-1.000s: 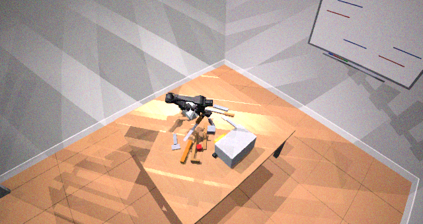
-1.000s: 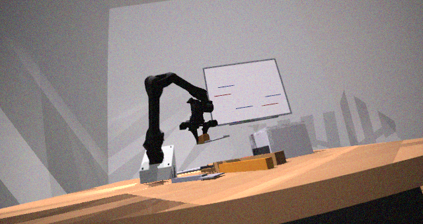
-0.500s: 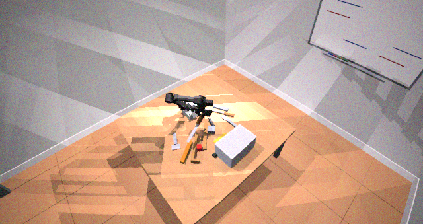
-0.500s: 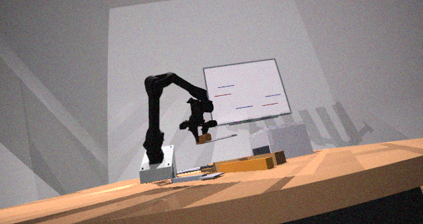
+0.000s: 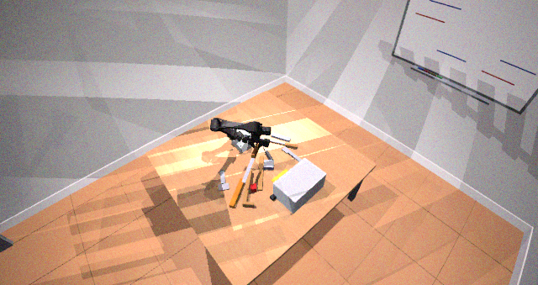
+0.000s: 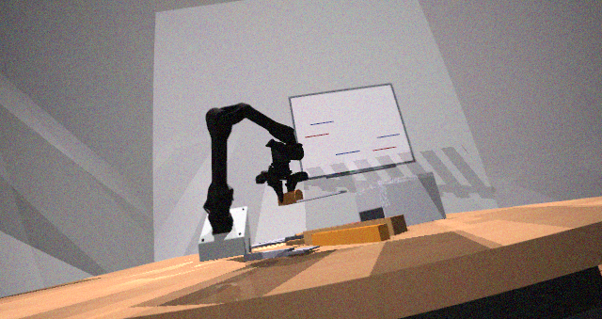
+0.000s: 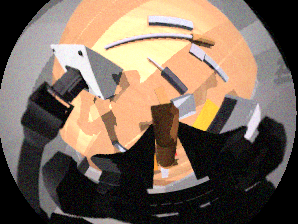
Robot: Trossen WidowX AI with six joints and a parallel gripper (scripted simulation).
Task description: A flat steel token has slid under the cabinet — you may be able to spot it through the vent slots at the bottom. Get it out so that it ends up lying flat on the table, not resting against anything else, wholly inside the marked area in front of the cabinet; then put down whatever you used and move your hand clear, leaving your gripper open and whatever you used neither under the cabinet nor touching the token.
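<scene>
Now: gripper tip 130 mm above the grey block, 90 mm short of it and 40 mm to the right of it. The rest, counted from my gripper tip: orange bar (270 mm to the right, 140 mm ahead, 130 mm below); then thin wooden stick (140 mm below, 100 mm ahead, 40 mm to the right); then red block (180 mm ahead, 170 mm to the right, 120 mm below).
</scene>
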